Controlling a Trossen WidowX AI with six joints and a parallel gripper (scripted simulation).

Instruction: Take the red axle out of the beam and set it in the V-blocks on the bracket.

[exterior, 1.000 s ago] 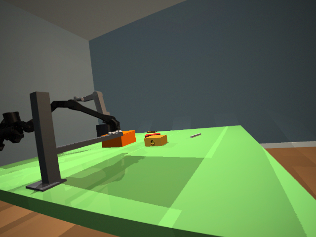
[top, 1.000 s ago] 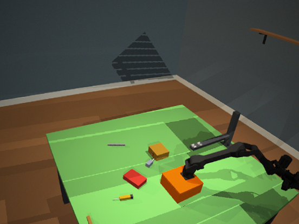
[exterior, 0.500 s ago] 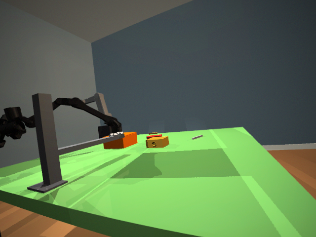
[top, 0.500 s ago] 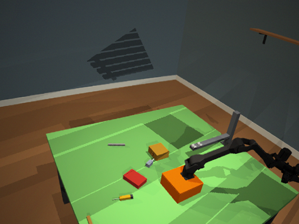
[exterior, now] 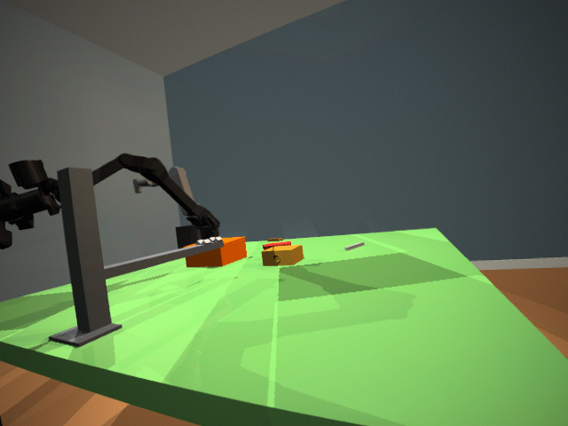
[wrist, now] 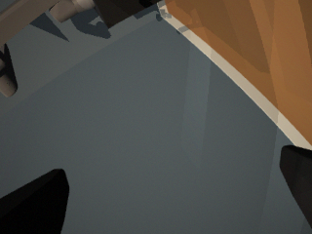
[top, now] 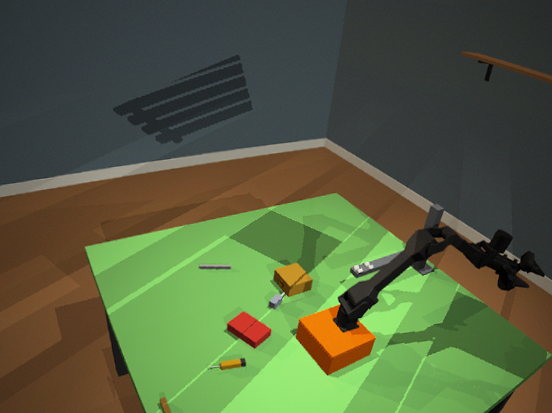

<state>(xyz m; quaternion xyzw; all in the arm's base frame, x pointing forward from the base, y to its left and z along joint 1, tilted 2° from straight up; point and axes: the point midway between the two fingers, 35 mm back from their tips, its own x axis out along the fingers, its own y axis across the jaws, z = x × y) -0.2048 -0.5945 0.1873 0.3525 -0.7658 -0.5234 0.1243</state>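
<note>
Right now my gripper tip is 480 mm short of the grey block, 730 mm to the right of it and 230 mm above it. From my gripper tip the other things lie so: screwdriver: 260 mm ahead, 1000 mm to the left, 240 mm below; red block: 370 mm ahead, 890 mm to the left, 230 mm below; orange-yellow beam: 540 mm ahead, 640 mm to the left, 220 mm below.
</note>
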